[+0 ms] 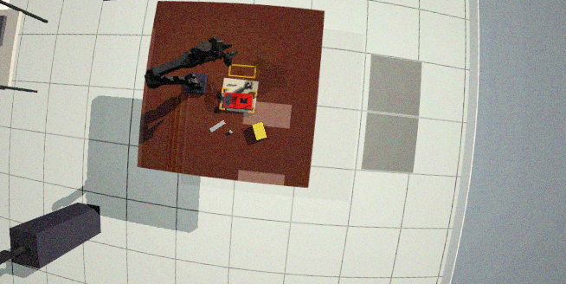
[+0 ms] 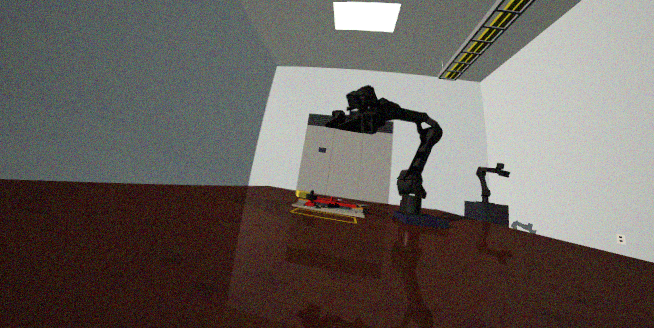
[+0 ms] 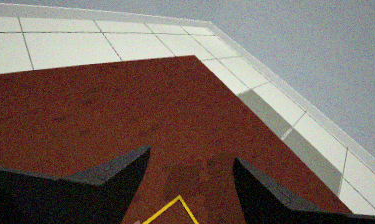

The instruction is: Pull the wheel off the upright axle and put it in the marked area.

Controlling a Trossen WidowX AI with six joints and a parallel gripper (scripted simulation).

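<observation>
My gripper tip is now 22 cm above the dark wheel, 15 cm to the left of it and 5 cm short of it. Round my gripper tip: yellow block: 47 cm to the right, 24 cm below, 14 cm ahead; grey bar: 46 cm to the right, 26 cm below, 17 cm behind.
</observation>
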